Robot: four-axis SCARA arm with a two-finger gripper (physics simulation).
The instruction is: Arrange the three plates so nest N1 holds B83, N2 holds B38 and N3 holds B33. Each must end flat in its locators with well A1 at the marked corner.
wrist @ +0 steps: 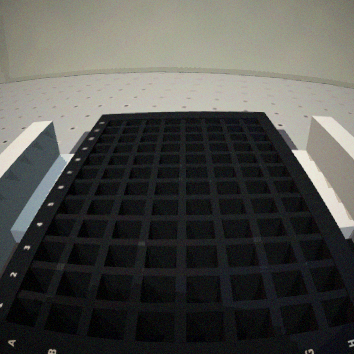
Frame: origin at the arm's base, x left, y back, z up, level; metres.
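Where they show: gripper, fingertip midpoint: [181,138].
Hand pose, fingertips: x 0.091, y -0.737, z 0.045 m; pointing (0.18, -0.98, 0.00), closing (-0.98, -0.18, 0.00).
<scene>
After its pixels a point has its place.
A black plate [182,218] {x 0.083, y -0.694, z 0.042 m} with a grid of square wells fills the middle and lower part of the wrist view. White numbers run along its left edge, and the letters A, B, G and H show at its near edge, so the A1 corner is at the near left. My gripper [181,138] {x 0.091, y -0.736, z 0.045 m} is shut on this plate, with one pale finger pad against each long side. The plate looks level between the pads. No plate code is readable, so I cannot tell which plate it is. The nests, their marked corners and the other two plates cannot be made out.
A light deck surface [165,92] {x 0.137, y -0.902, z 0.013 m} with rows of small dark holes lies beyond the plate. A plain greenish-grey wall [175,35] stands behind it. Dark grey patches show beside the plate's far left and far right edges; what they are is unclear.
</scene>
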